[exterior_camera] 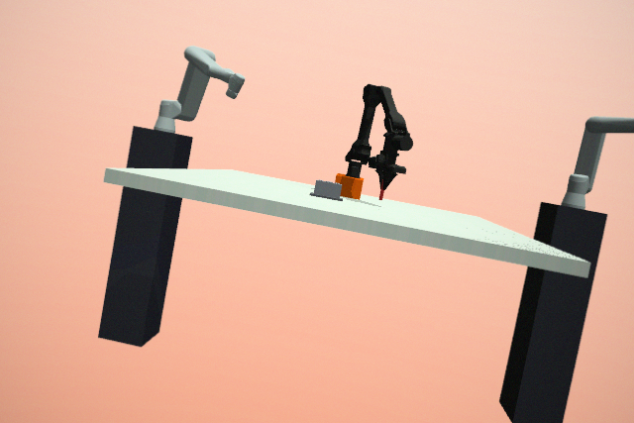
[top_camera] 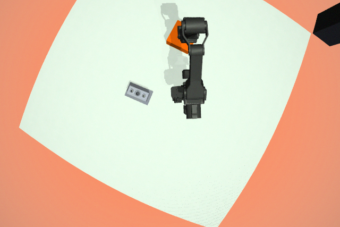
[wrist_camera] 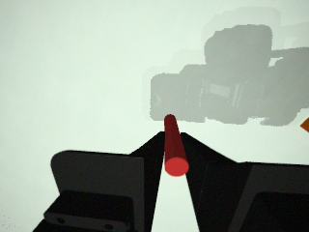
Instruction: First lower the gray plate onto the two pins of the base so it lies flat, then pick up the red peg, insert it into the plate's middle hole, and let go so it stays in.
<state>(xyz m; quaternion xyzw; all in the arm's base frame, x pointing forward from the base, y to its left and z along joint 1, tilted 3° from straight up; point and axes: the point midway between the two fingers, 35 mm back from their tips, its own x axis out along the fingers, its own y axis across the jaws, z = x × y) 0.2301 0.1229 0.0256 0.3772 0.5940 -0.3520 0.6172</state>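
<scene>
My gripper tip is now 200 mm to the left of the gray plate, 110 mm short of it and 20 mm above it. From my gripper tip the other things lie so: red peg: right at my gripper tip.
</scene>
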